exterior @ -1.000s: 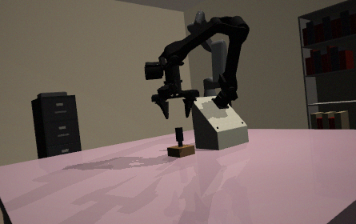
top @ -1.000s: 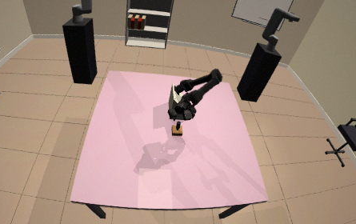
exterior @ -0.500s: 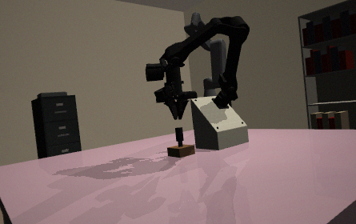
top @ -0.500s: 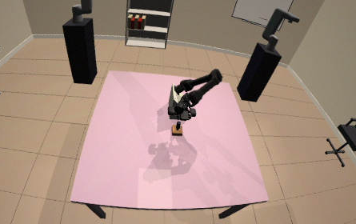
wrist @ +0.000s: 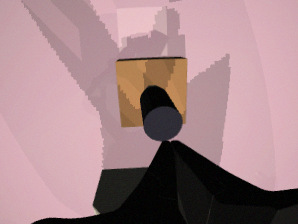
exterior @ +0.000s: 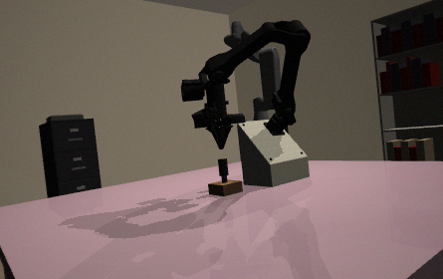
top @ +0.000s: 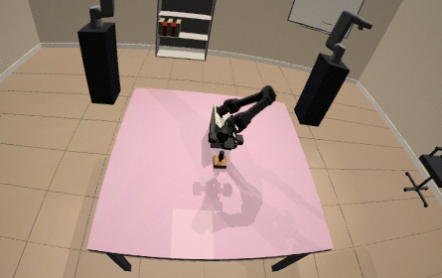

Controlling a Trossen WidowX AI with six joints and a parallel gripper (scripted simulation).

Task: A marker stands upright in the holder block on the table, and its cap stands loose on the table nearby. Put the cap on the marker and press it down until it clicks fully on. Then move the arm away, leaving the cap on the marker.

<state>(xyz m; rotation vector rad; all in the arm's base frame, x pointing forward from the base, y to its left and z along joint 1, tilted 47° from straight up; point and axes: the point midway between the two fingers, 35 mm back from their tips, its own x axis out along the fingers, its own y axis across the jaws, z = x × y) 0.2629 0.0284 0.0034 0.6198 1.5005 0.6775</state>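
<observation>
My gripper tip is now 60 mm above the black cap. From my gripper tip the other things lie so: tan holder block (120 mm below).
</observation>
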